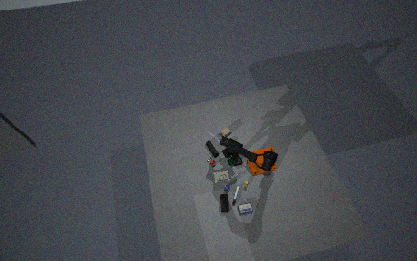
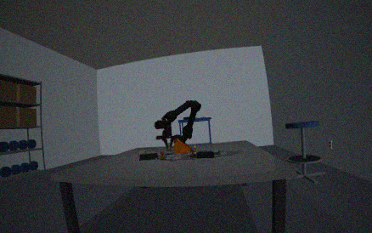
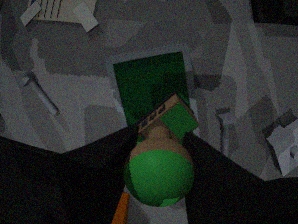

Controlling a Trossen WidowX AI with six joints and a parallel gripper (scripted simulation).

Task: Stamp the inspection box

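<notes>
Now: the green ink pad 60 mm below my gripper tip. The rest, counted from my gripper tip: green-knobbed stamp: right at my gripper tip; red stamp: 150 mm ahead, 40 mm below, 10 mm to the left; white card: 110 mm to the left, 90 mm ahead, 60 mm below.
</notes>
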